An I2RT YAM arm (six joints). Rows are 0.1 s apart.
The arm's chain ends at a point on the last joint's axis. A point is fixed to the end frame.
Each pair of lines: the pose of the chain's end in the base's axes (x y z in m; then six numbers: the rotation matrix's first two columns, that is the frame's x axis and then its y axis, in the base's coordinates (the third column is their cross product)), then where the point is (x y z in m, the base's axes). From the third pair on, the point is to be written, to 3 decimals.
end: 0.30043 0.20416 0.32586 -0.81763 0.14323 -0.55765 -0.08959 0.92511 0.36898
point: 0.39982 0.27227 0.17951
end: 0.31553 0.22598 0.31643 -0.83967 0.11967 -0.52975 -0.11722 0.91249 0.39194
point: 0.40742 0.30133 0.16873
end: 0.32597 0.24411 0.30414 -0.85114 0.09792 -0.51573 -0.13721 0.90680 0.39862
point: 0.413 0.323 0.155
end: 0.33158 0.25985 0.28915 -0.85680 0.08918 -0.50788 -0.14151 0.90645 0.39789
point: 0.417 0.339 0.139
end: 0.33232 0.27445 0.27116 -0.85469 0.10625 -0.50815 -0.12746 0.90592 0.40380
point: 0.419 0.353 0.122
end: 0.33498 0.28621 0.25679 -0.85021 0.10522 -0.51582 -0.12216 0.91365 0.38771
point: 0.423 0.362 0.107
